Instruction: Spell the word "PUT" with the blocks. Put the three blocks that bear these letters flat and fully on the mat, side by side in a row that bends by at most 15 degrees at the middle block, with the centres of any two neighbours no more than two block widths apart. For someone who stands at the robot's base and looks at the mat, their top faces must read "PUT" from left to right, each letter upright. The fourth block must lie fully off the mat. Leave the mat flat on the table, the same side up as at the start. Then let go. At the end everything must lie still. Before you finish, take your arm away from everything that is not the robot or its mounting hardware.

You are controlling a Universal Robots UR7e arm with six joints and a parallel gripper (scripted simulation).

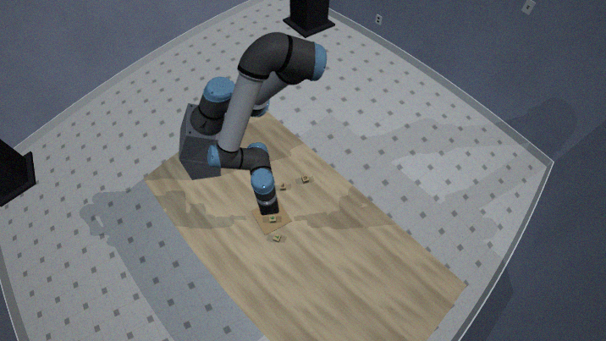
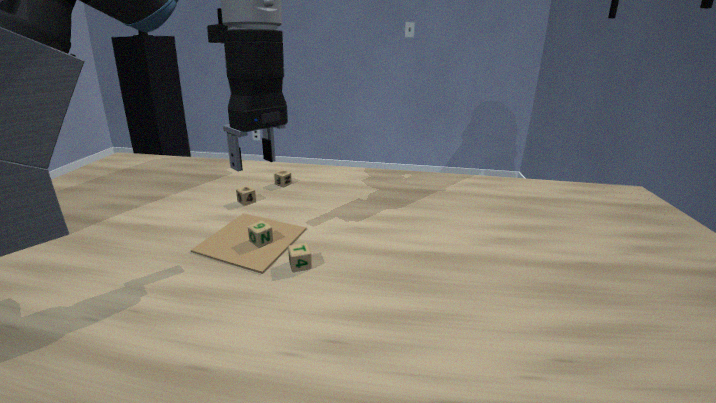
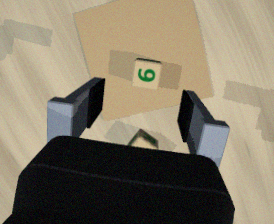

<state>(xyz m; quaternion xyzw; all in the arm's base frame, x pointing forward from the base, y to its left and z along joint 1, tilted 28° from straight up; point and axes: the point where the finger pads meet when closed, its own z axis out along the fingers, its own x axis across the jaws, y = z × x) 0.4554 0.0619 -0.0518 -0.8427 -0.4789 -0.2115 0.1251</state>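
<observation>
The O block lies 140 mm below my hand. Round my hand: tan mat 160 mm below, 20 mm behind; P block 140 mm to the left, 140 mm below, 110 mm behind; T block 140 mm below, 90 mm ahead, 40 mm to the right.
</observation>
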